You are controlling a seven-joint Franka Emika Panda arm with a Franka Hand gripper.
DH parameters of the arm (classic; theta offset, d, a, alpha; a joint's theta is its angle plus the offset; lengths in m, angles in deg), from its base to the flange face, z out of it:
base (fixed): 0 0 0 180
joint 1: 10 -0.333 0 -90
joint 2: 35.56 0 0 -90
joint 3: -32.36 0.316 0.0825 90
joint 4: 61.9 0 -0.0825 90
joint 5: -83.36 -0.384 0 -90
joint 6: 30.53 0 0.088 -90
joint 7: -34.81 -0.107 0 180
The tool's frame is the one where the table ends.
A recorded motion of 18 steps. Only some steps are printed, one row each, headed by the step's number.
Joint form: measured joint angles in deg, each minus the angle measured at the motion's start. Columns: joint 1, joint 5, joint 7, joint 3, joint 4, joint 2, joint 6.
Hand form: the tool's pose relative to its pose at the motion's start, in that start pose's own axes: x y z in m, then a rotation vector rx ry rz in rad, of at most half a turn. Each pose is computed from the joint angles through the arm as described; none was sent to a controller.
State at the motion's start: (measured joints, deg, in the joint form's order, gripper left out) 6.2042 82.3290 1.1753 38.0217 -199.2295 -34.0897 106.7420
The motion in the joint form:
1: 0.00 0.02 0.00 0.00 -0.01 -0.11 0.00
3: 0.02 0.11 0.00 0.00 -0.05 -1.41 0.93
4: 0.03 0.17 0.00 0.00 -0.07 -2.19 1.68
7: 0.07 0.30 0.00 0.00 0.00 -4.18 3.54
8: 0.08 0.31 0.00 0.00 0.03 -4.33 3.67
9: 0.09 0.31 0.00 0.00 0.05 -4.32 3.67
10: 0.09 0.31 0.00 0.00 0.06 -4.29 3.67
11: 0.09 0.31 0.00 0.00 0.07 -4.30 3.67
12: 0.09 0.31 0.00 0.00 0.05 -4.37 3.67
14: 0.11 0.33 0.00 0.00 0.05 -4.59 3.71
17: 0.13 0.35 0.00 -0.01 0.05 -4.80 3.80
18: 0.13 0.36 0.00 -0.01 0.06 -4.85 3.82
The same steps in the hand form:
1: -0.0001 0.0001 0.0010 -0.0012 -0.0017 -0.0002
3: 0.0009 -0.0003 0.0110 -0.0044 -0.0081 -0.0008
4: 0.0017 -0.0006 0.0167 -0.0044 -0.0090 -0.0012
7: 0.0041 -0.0017 0.0304 -0.0036 -0.0107 -0.0018
8: 0.0044 -0.0018 0.0313 -0.0034 -0.0106 -0.0017
9: 0.0045 -0.0018 0.0311 -0.0031 -0.0101 -0.0015
10: 0.0046 -0.0018 0.0308 -0.0028 -0.0095 -0.0015
11: 0.0046 -0.0019 0.0308 -0.0028 -0.0095 -0.0015
12: 0.0045 -0.0018 0.0315 -0.0035 -0.0109 -0.0015
14: 0.0045 -0.0015 0.0334 -0.0052 -0.0136 -0.0014
17: 0.0046 -0.0013 0.0350 -0.0063 -0.0153 -0.0011
18: 0.0047 -0.0013 0.0354 -0.0065 -0.0156 -0.0012

